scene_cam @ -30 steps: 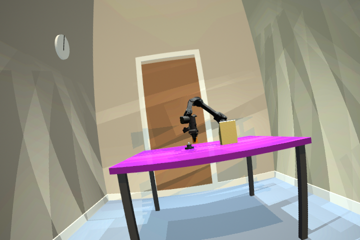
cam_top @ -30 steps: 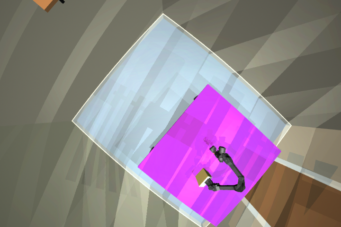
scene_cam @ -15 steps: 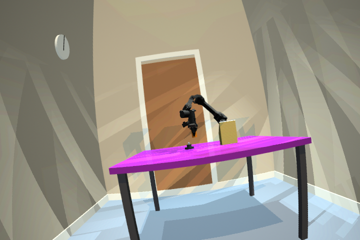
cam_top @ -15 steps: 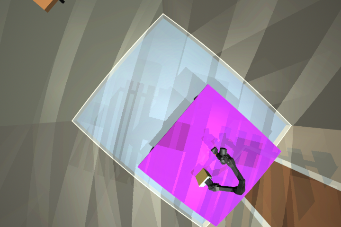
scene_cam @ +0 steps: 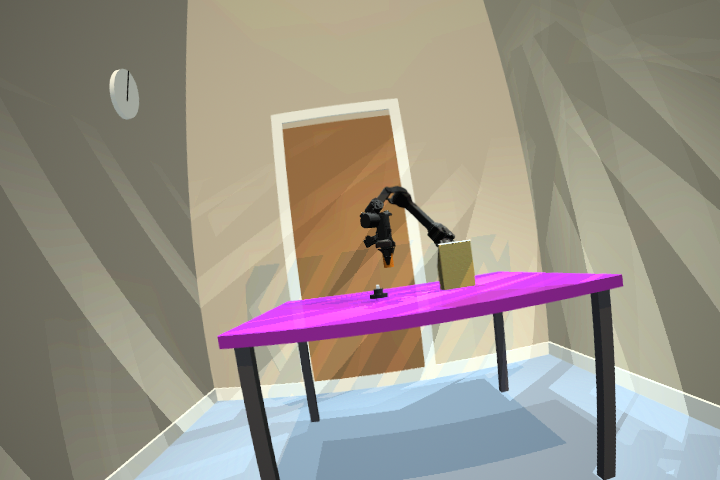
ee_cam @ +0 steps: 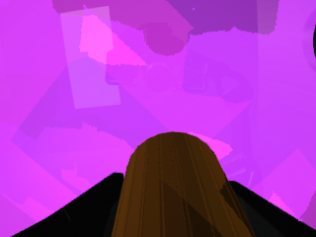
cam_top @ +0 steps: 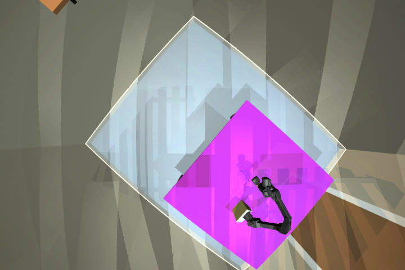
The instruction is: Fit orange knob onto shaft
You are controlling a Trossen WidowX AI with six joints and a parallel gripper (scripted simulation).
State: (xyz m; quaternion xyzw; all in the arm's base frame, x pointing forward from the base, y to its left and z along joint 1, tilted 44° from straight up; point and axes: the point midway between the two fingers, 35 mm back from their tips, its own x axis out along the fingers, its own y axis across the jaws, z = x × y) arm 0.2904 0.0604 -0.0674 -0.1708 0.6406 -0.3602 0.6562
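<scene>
The round pedestal is 200 mm to the right of my gripper tip, 110 mm below it and 30 mm ahead of it. From my gripper tip the other things lie so: orange knob 30 mm above.
</scene>
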